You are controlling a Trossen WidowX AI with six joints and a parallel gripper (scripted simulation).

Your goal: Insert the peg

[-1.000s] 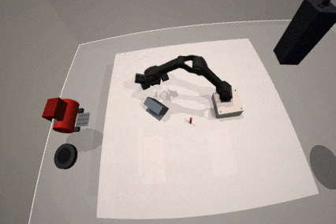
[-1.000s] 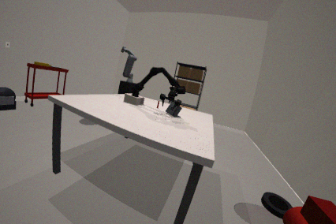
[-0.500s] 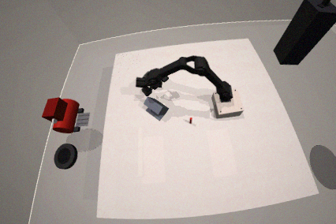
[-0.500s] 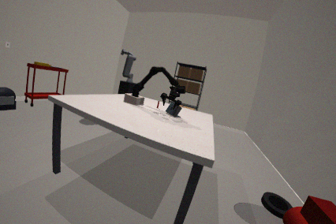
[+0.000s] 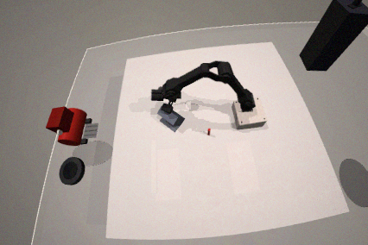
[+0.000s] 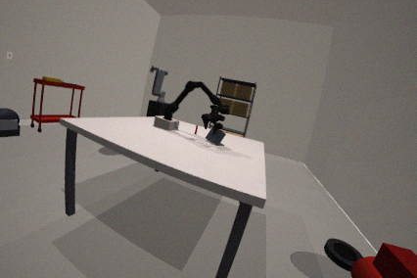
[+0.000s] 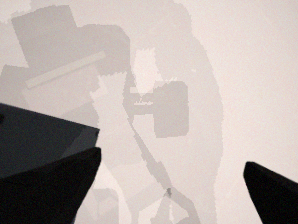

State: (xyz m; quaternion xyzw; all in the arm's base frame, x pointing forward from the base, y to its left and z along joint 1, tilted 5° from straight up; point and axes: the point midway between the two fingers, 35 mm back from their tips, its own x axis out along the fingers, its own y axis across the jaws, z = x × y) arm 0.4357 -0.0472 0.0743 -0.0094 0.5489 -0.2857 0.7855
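Now: the red round peg 22 cm behind my gripper tip, 20 cm to the left of it and 4 cm below it. The rest, counted from my gripper tip: sloped panel 1 cm ahead, 11 cm to the left, 4 cm below.
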